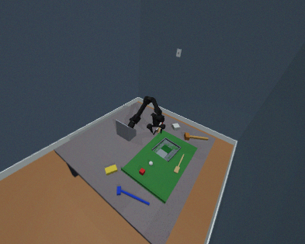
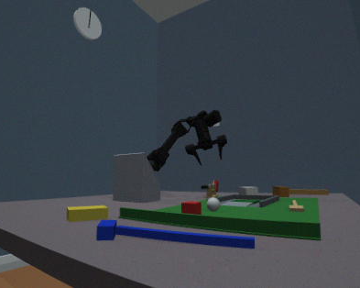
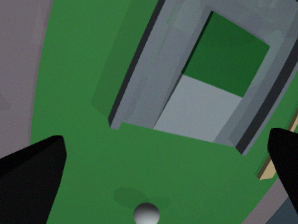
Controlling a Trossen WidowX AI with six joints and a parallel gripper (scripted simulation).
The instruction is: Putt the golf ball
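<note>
Now: gripper tip 130 mm past the tan piece, 220 mm to the right of it and 140 mm above it. The rest, counted from my gripper tip: green mat 180 mm ahead, 80 mm to the right, 170 mm below; white golf ball 140 mm ahead, 230 mm to the right, 150 mm below; red block 140 mm ahead, 350 mm to the right, 150 mm below.
</note>
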